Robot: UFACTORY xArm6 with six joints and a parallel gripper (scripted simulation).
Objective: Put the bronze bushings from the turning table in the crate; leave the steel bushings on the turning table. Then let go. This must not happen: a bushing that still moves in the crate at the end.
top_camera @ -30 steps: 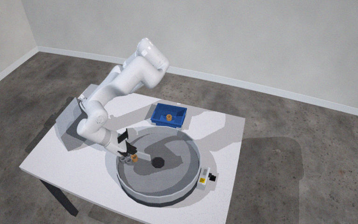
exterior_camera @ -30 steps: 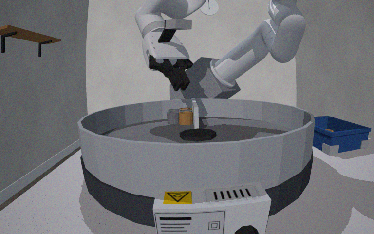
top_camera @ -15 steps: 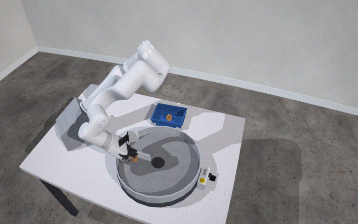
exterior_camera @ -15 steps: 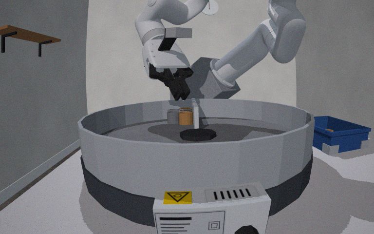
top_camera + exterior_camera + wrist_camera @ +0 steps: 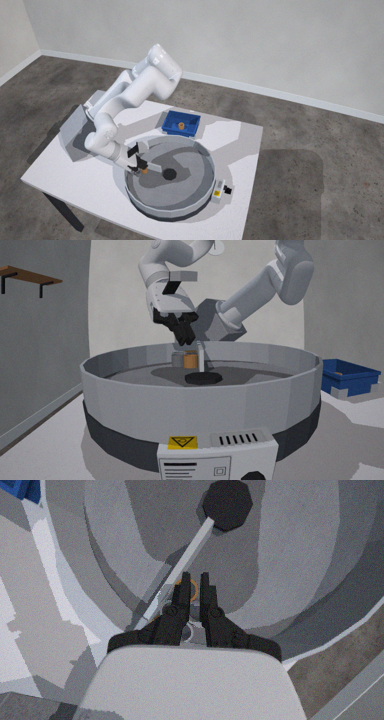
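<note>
My hand is 40 mm past the blue crate, 380 mm to the right of it and 100 mm above it. Also, from my hand: turning table 110 mm ahead, 60 mm to the left, 70 mm below.
</note>
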